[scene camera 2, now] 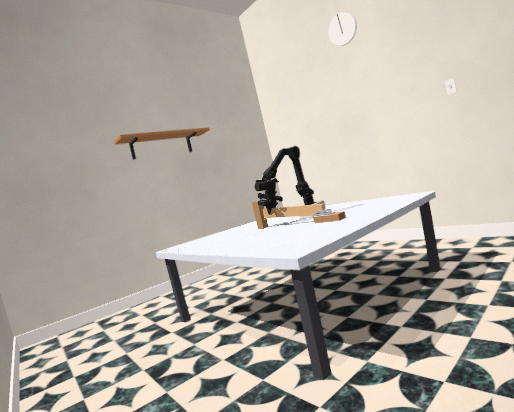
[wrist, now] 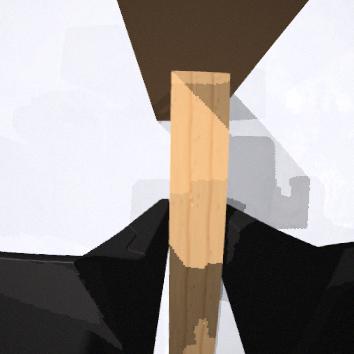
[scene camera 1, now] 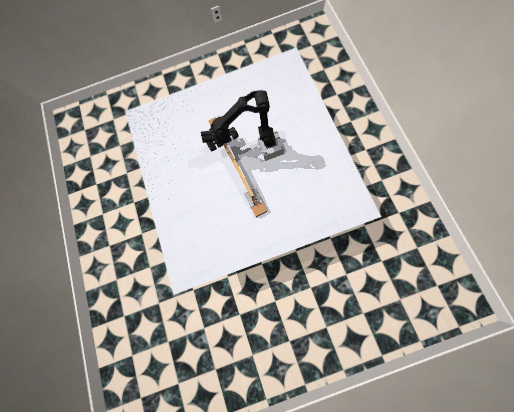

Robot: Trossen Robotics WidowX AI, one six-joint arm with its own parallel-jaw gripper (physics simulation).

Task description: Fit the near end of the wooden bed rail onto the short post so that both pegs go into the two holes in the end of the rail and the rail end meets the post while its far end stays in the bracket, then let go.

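Places are measured from the arm's base along level axes (x down, y right, z back), in centimetres.
Where they show: gripper, between the fingertips: (scene camera 2: 270, 213) (wrist: 187, 206); arm's base, origin of its link: (scene camera 2: 309, 204) (scene camera 1: 269, 142).
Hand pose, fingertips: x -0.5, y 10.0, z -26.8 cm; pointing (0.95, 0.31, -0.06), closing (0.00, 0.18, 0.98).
Things, the pixels of their top centre, and the offset from my fingertips. "spot": a spot on its surface instead. Level surfaces: height alone.
- wooden bed rail, centre of its top: (scene camera 2: 289, 204) (scene camera 1: 234, 162) dx -3.9, dy -16.7, dz +2.5 cm
- small bracket, a spot on its surface: (scene camera 1: 255, 199) spot: dx +4.9, dy -39.8, dz +6.7 cm
- wooden block, centre of its top: (scene camera 2: 328, 214) (scene camera 1: 255, 202) dx +4.9, dy -41.3, dz +6.0 cm
- white table, height of its surface: dx +8.4 cm
The wooden bed rail (scene camera 1: 240, 170) (scene camera 2: 301, 210) (wrist: 199, 160) lies level, on edge. My gripper (scene camera 1: 223, 142) (scene camera 2: 270, 209) (wrist: 187, 206) is shut on it near the post end, one finger on each side. The short post (scene camera 1: 212, 121) (scene camera 2: 259, 216) (wrist: 212, 35) stands upright at that end. In the wrist view the rail end overlaps the post's dark face; no peg and no gap show, but full contact cannot be judged. The other rail end is at the small bracket (scene camera 1: 255, 199) by a wooden block (scene camera 1: 259, 209) (scene camera 2: 330, 217); its seating is too small to tell.
The arm's base (scene camera 1: 272, 148) stands on the white table (scene camera 1: 320, 200) (scene camera 2: 240, 245), to the right of the rail in scene camera 1's view. The arm arches over from the base to the post end. A wall shelf (scene camera 2: 162, 135) hangs beyond the table.
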